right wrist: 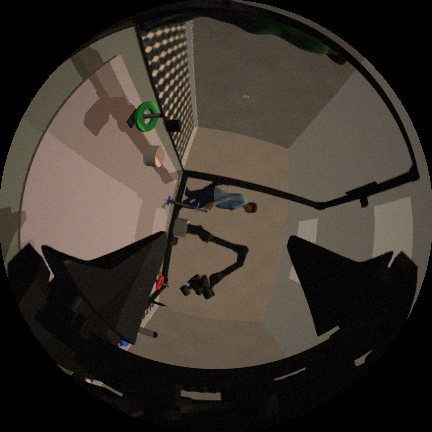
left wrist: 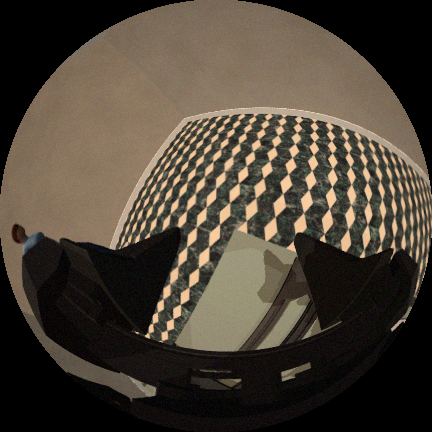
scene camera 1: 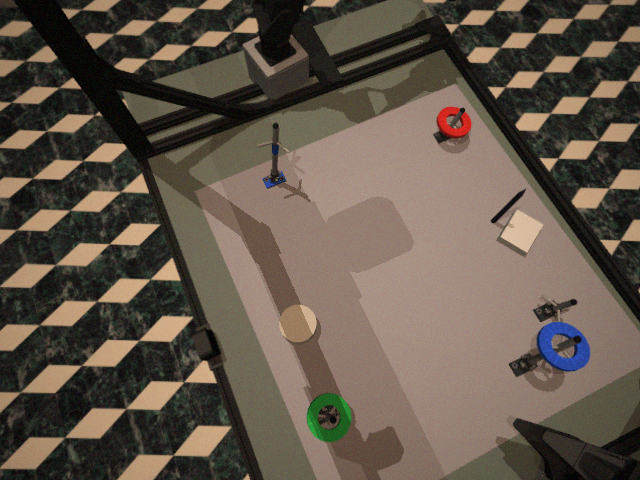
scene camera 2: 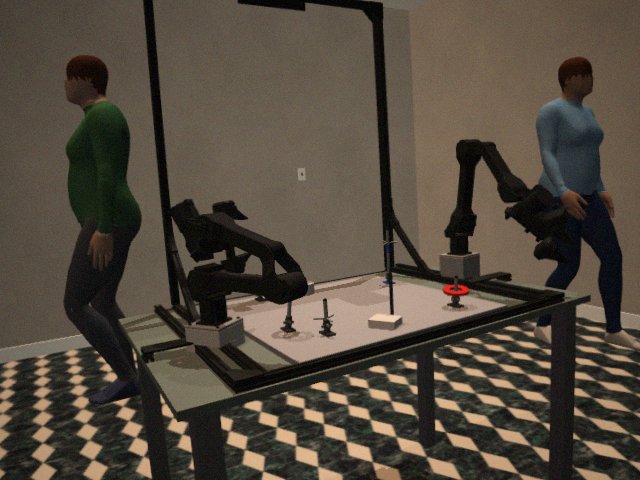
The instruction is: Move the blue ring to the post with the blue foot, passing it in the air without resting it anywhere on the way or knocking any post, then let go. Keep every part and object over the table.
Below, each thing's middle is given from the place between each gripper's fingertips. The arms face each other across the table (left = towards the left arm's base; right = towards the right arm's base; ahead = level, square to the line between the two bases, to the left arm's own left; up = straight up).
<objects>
Now: left hand 57 cm to the left of the pale block (scene camera 1: 519,233), 19 cm past it and 11 cm above it. Also, from my left hand: cream disc (scene camera 1: 297,323): 65 cm behind, 50 cm to the right, 10 cm below; then blue ring (scene camera 1: 581,356): 75 cm to the right, 34 cm behind, 2 cm above.
I see my right gripper 15 cm short of the blue ring, 10 cm above it and 3 cm to the right of it. Round my right hand: cream disc: 27 cm to the left, 22 cm below, 16 cm behind; then pale block: 30 cm ahead, 23 cm below, 20 cm to the left.
</objects>
